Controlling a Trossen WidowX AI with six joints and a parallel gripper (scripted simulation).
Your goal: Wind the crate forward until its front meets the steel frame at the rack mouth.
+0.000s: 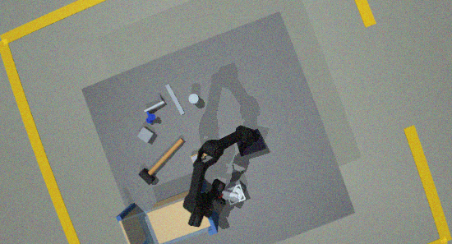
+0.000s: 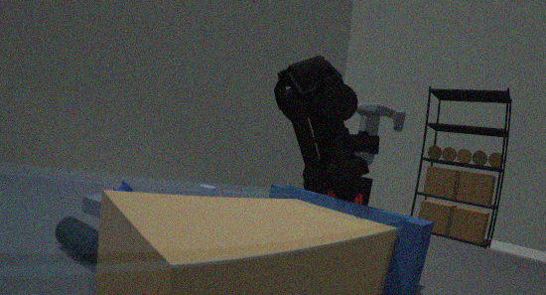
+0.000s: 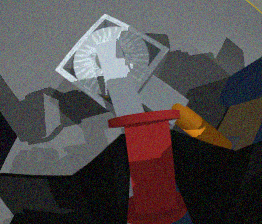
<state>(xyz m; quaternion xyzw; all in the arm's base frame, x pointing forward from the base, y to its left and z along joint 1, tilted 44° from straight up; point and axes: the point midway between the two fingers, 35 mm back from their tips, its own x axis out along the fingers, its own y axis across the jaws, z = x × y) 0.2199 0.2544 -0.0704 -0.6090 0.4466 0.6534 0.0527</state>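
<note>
My gripper tip is 1 cm to the left of the red knob and 1 cm short of it. Also, from my gripper tip: blue steel frame 8 cm ahead, 6 cm to the left, 3 cm below; winch handle 3 cm below, 2 cm behind, 1 cm to the left; winch 10 cm below, 9 cm behind, 2 cm to the left.
</note>
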